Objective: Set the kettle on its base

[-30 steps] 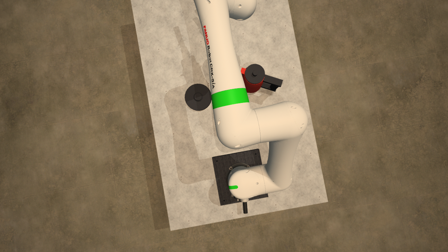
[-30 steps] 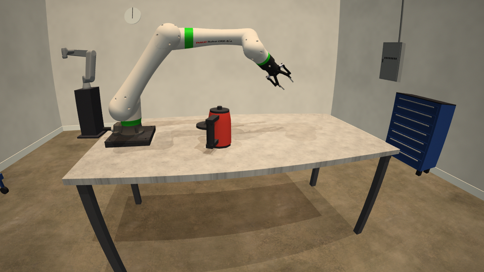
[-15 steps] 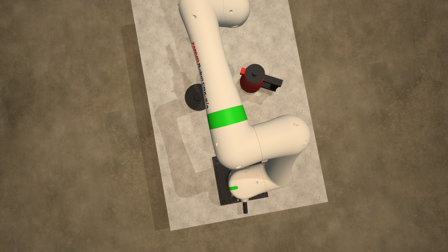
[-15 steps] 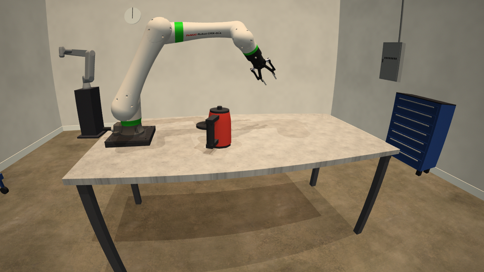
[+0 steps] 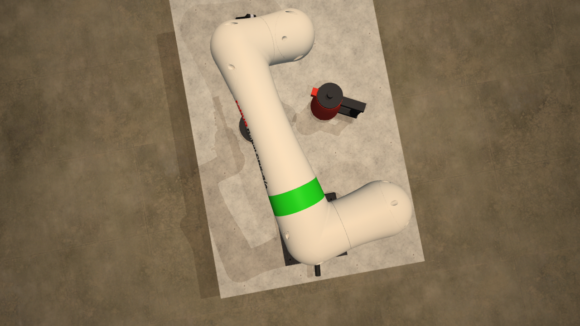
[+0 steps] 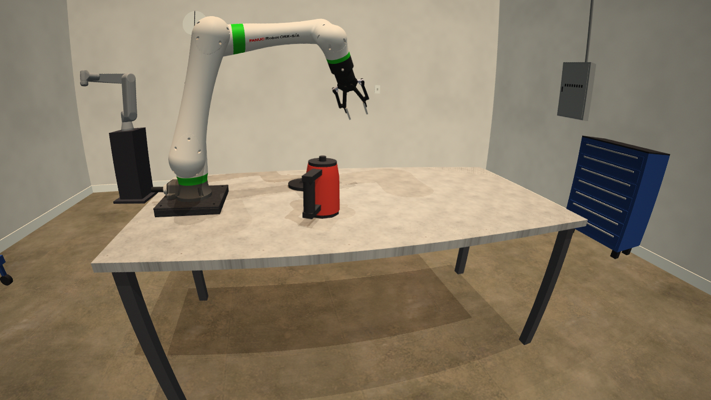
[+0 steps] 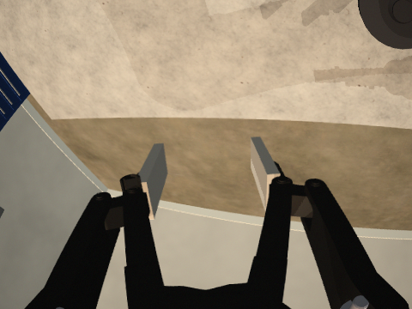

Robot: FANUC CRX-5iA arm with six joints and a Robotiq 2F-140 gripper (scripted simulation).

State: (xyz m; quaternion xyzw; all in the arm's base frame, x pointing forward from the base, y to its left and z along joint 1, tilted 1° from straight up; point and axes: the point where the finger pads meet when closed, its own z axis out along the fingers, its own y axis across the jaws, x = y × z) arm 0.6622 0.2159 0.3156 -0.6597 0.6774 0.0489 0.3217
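Now: the red kettle 170 mm behind my hand, 350 mm to the right of it and 240 mm below it. Also, from my hand: round black base: 220 mm behind, 20 mm to the right, 320 mm below.
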